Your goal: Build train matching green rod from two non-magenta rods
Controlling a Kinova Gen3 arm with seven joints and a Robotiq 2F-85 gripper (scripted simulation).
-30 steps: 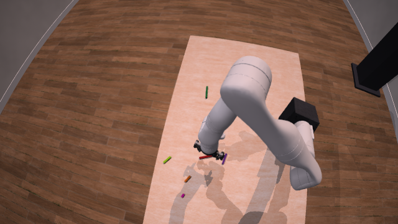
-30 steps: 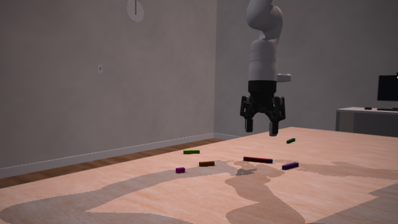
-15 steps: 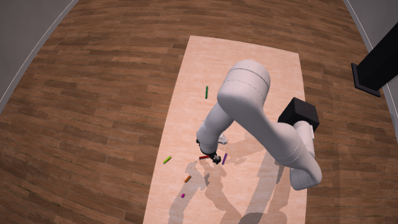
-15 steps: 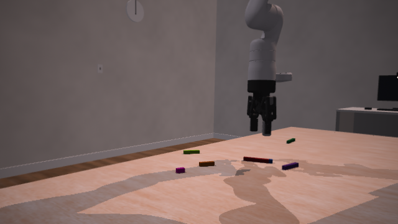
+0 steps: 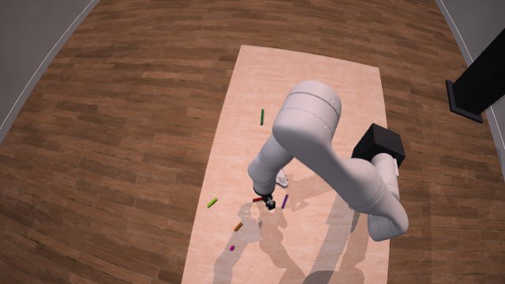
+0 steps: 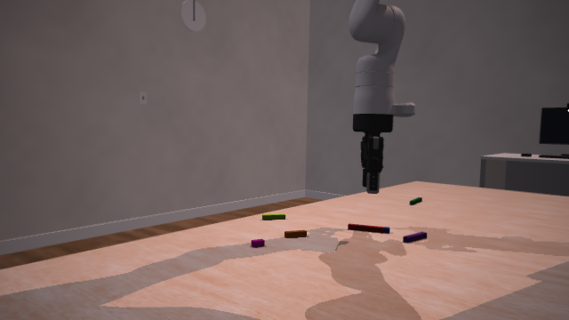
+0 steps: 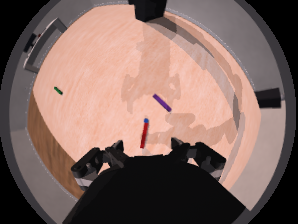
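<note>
My hand is 80 mm above the red rod and 10 mm short of it. Round my hand: orange rod 140 mm to the left, 80 mm below, 60 mm ahead; blue rod 80 mm below, 30 mm behind, 20 mm to the right; purple rod 90 mm behind, 80 mm below, 20 mm to the right.
</note>
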